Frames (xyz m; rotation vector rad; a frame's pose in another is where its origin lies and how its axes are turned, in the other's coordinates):
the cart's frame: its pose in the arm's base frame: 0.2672 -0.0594 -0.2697 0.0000 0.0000 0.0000
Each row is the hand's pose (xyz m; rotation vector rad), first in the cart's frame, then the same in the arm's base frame.
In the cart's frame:
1: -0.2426 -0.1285 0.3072 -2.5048 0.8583 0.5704
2: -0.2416 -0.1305 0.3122 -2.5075 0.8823 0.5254
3: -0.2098 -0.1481 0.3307 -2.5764 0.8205 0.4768
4: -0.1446 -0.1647 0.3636 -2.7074 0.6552 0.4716
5: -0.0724 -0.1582 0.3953 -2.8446 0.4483 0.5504
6: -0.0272 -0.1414 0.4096 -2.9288 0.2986 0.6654
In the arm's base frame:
1: 0.0246 -0.1879 0.0375 -2.5048 0.8583 0.5704
2: 0.0256 -0.1899 0.0425 -2.5075 0.8823 0.5254
3: 0.0574 -0.2075 0.0610 -2.5764 0.8205 0.4768
4: 0.1226 -0.2241 0.0939 -2.7074 0.6552 0.4716
5: 0.1948 -0.2176 0.1256 -2.8446 0.4483 0.5504
6: 0.2400 -0.2008 0.1399 -2.9288 0.2986 0.6654

